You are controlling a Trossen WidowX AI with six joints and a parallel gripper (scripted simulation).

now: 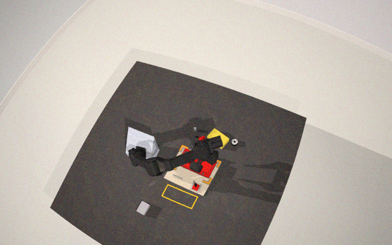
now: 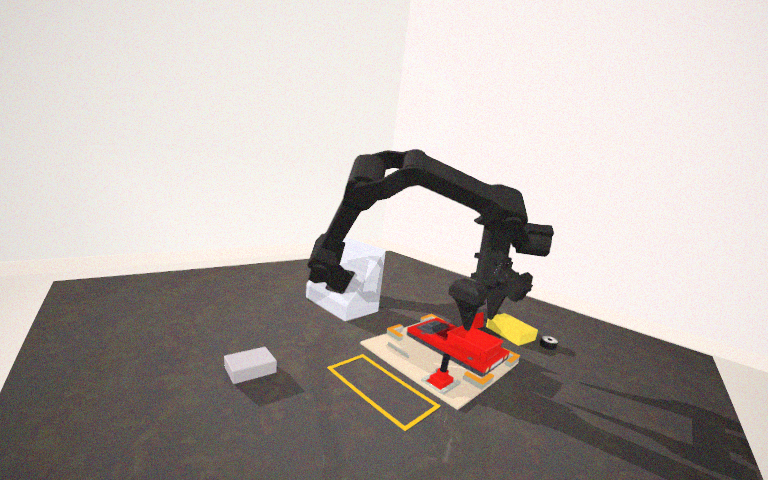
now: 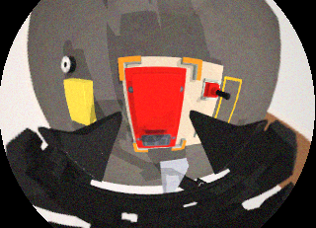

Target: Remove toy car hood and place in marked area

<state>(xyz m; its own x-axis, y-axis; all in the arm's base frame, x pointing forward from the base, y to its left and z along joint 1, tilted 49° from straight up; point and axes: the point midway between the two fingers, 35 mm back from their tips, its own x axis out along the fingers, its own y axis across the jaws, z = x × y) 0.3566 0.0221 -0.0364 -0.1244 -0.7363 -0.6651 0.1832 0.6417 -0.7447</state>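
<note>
Right now my gripper tip is 4 cm above the hood. Round my gripper tip: small wheel (19 cm to the left, 13 cm ahead, 7 cm below); beige base plate (7 cm below, 4 cm behind, 3 cm to the right); yellow sponge block (19 cm to the left, 6 cm below, 3 cm ahead).
</note>
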